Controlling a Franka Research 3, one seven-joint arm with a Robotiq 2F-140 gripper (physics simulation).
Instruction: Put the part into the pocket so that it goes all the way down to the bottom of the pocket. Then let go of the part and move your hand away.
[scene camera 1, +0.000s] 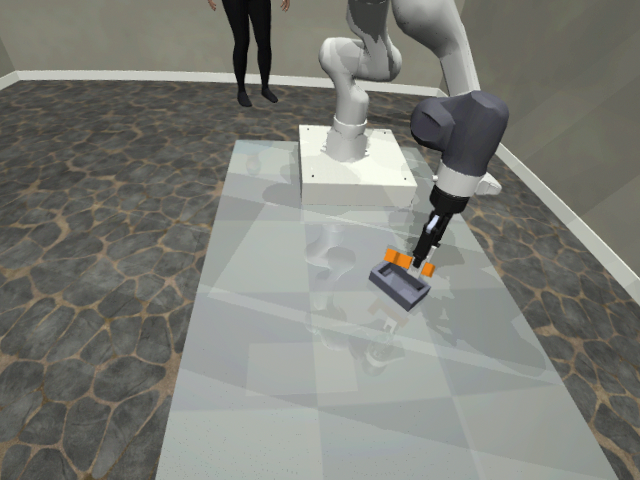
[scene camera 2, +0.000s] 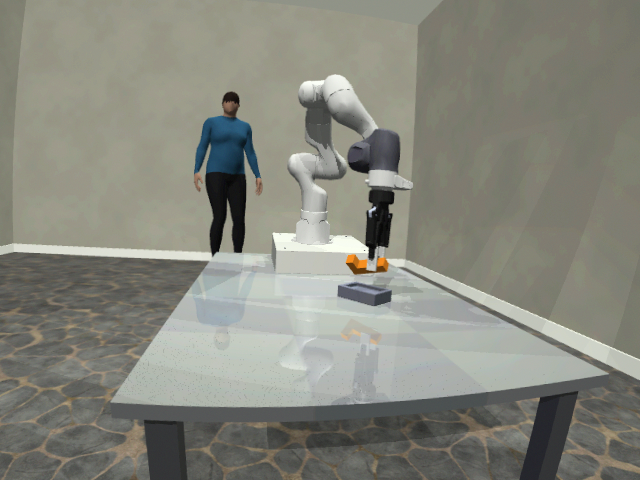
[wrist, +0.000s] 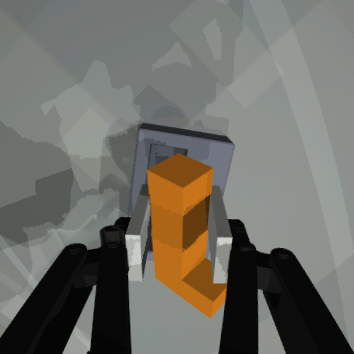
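Observation:
Gripper (scene camera 1: 417, 270) holding an orange L-shaped block (wrist: 179, 186), clear of everything else. Grey rectangular tray (scene camera 1: 406, 290) there too. Scene camera 2: gripper (scene camera 2: 374, 269), grey rectangular tray (scene camera 2: 371, 295). Wrist view: gripper (wrist: 179, 202), grey rectangular tray (wrist: 155, 143).

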